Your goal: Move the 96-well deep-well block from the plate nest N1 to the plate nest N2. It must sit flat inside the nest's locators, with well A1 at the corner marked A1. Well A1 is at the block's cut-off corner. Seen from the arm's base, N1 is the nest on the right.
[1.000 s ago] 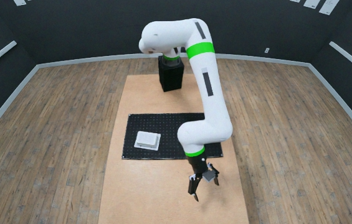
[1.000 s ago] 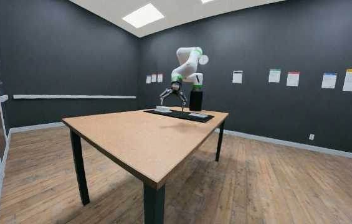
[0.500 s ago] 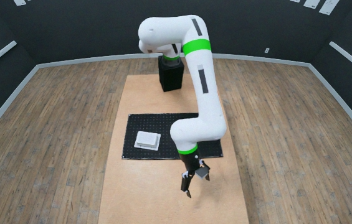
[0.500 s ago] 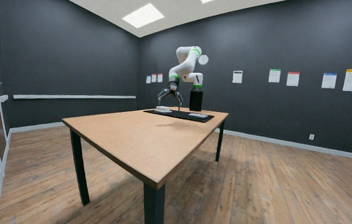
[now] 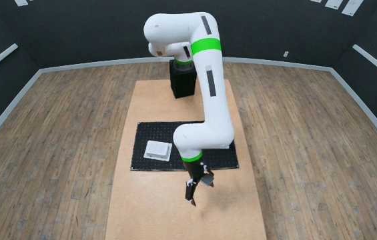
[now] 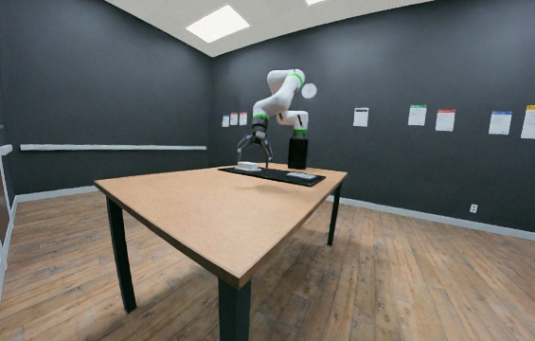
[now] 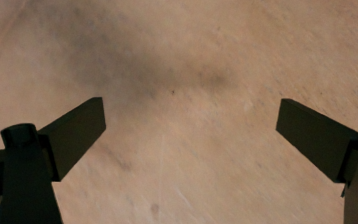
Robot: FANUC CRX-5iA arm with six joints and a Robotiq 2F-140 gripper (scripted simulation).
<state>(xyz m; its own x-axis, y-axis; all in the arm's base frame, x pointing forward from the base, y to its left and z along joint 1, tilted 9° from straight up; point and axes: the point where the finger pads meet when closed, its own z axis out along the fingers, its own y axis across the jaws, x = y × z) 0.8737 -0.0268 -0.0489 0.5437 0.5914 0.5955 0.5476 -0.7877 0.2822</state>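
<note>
Right now my hand is 33 cm past the 96-well deep-well block, 22 cm to the left of it and 6 cm above it. From my hand the other things lie so: A1 label (28 cm behind, 24 cm to the left, 8 cm below); plate nest N2 (34 cm behind, 18 cm to the left, 9 cm below); plate nest N1 (33 cm behind, 22 cm to the right, 9 cm below).
</note>
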